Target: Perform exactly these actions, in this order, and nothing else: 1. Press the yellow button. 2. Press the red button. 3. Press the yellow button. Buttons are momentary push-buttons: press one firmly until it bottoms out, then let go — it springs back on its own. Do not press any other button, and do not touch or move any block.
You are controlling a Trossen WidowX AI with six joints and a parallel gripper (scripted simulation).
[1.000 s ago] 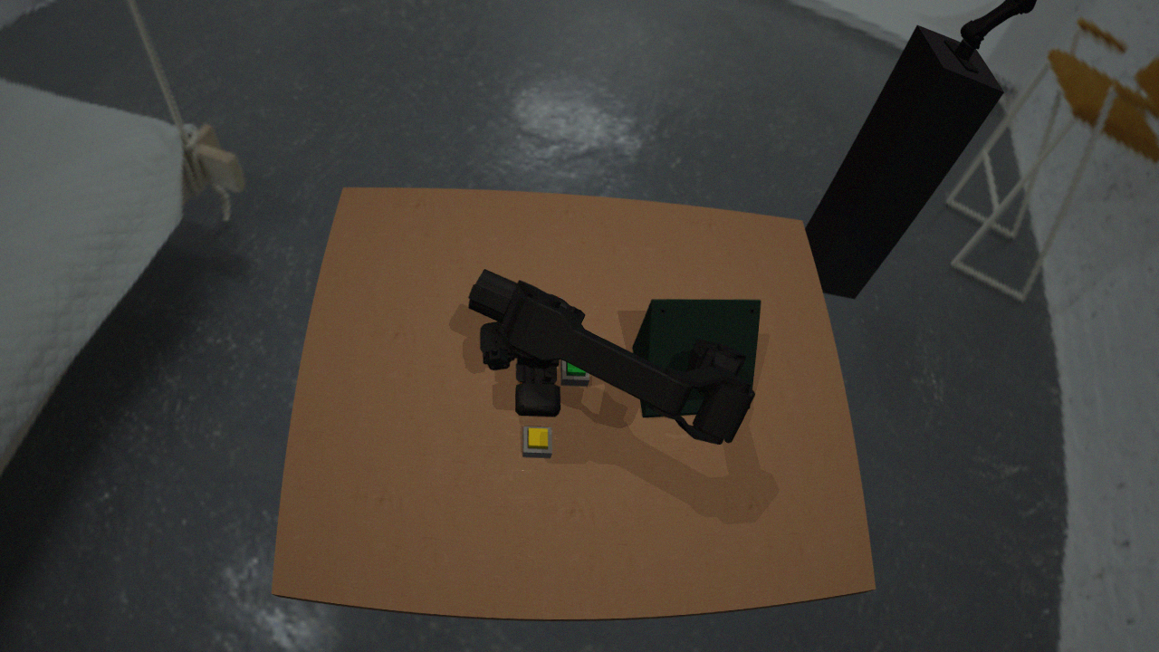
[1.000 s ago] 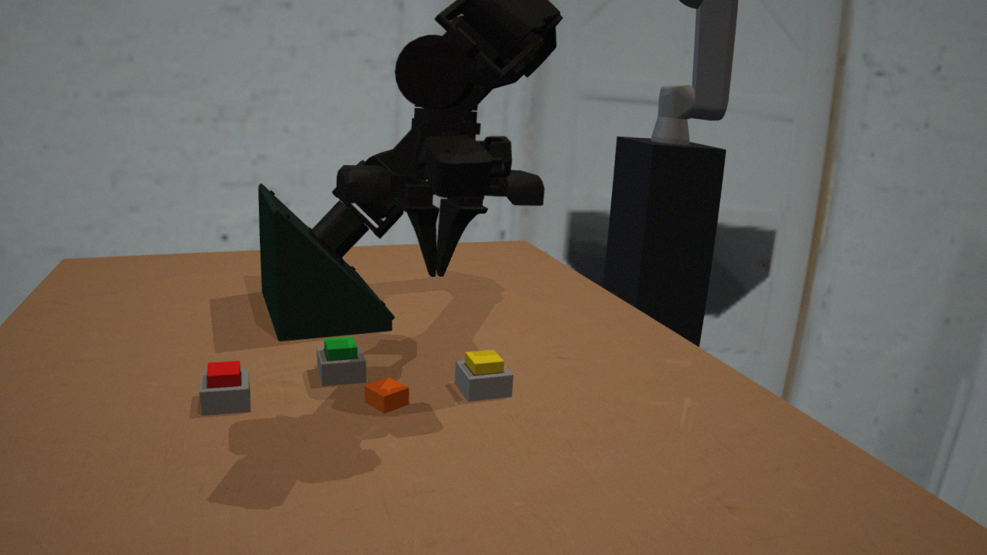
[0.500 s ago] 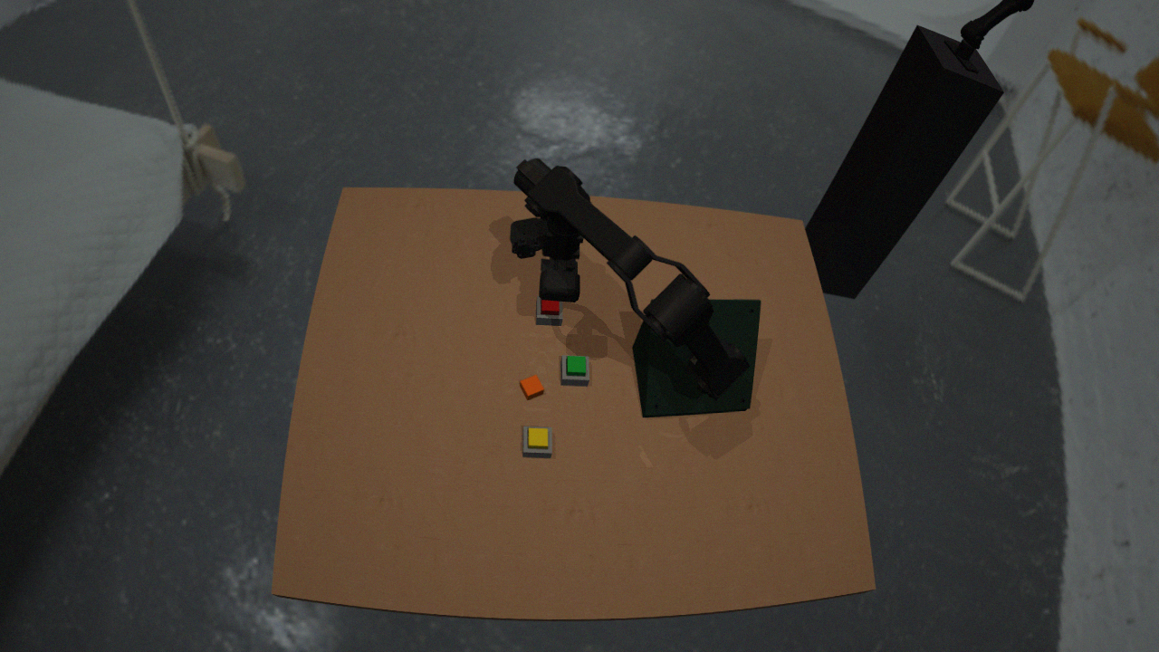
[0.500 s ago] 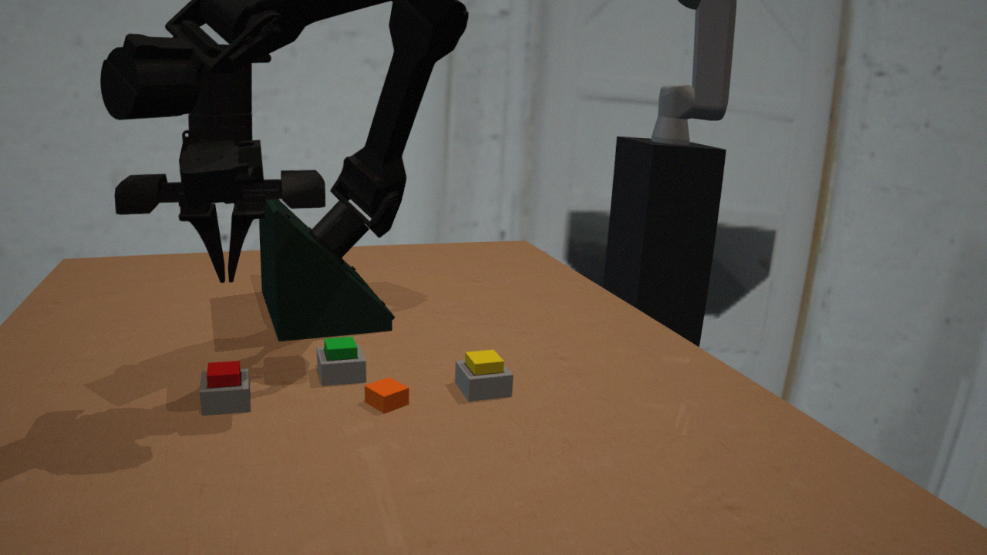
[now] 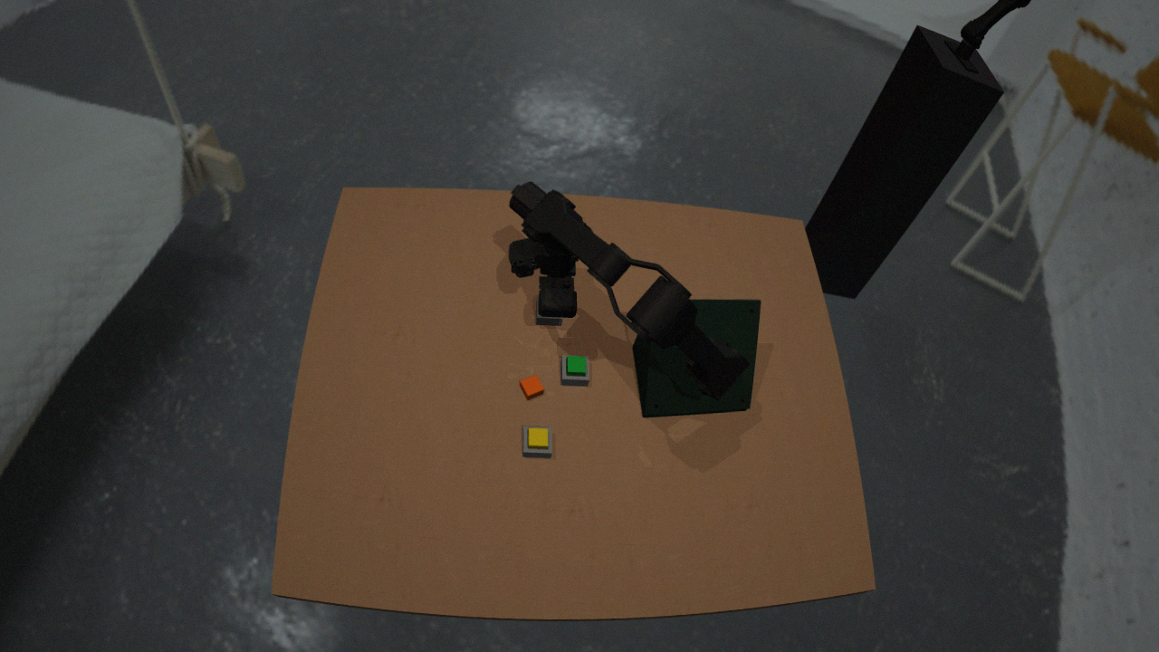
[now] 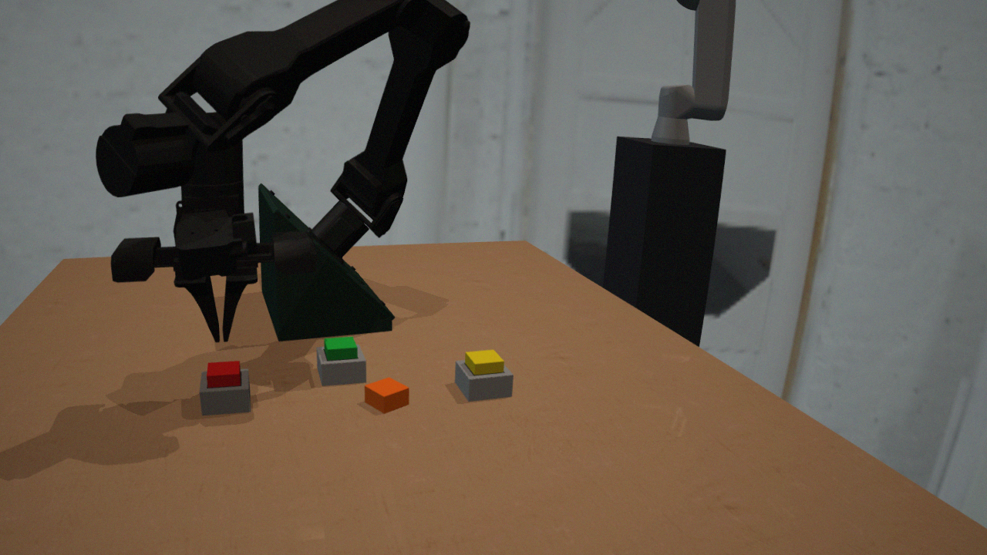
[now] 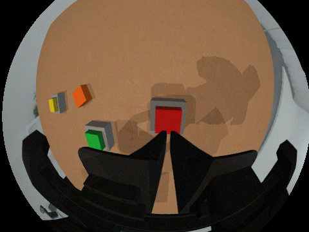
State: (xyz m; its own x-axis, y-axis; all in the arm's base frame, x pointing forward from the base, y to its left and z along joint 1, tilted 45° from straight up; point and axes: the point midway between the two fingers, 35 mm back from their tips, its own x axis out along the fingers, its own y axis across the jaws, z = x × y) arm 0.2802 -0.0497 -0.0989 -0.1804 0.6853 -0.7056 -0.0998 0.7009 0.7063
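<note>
The red button is 40 mm below my gripper tip. Round my gripper tip: orange block: 160 mm to the left, 60 mm below, 20 mm ahead; yellow button: 270 mm to the left, 40 mm below; green button: 120 mm to the left, 60 mm behind, 40 mm below.
</note>
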